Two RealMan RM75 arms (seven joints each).
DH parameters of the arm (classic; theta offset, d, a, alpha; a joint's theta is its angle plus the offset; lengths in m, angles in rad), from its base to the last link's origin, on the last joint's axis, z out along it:
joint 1: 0 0.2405 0 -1.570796
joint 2: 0 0 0 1.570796
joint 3: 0 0.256 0 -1.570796
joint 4: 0 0 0 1.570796
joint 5: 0 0.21 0 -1.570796
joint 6: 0 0 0 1.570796
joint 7: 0 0.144 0 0
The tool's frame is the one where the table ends.
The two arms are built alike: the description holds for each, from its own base.
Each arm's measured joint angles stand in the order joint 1, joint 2, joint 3, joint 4, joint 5, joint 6, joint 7.
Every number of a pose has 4 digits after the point. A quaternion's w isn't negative.
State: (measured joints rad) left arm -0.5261 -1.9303 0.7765 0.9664 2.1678 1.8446 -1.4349; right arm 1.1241 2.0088 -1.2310 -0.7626 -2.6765 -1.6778 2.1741
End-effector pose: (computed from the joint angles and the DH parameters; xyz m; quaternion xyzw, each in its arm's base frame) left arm -0.2593 0.3233 0.0829 -0.9905 -0.0914 -0.0803 0.0641; right arm 0.1263 0.4047 -0.0074 -0.9414 0.1612 -0.2948 0.0285
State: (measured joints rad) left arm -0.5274 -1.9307 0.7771 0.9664 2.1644 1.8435 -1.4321; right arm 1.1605 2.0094 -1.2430 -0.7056 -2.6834 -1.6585 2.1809
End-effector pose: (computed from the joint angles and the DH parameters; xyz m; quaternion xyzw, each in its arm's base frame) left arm -0.2584 0.3239 0.0827 -0.9906 -0.0888 -0.0817 0.0648; right arm 0.1235 0.4064 -0.0131 -0.9378 0.1600 -0.3070 0.0252
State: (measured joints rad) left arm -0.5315 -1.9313 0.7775 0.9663 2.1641 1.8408 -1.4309; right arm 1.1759 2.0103 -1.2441 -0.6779 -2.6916 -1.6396 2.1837
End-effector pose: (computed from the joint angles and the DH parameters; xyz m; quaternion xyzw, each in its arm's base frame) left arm -0.2571 0.3253 0.0825 -0.9907 -0.0863 -0.0818 0.0656; right arm 0.1231 0.4084 -0.0156 -0.9363 0.1599 -0.3113 0.0285
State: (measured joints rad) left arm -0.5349 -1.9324 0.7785 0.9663 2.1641 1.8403 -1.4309; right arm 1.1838 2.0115 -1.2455 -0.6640 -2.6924 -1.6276 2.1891
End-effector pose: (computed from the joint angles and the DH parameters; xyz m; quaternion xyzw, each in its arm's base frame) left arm -0.2558 0.3261 0.0819 -0.9909 -0.0845 -0.0820 0.0650; right arm 0.1224 0.4094 -0.0176 -0.9359 0.1611 -0.3117 0.0308
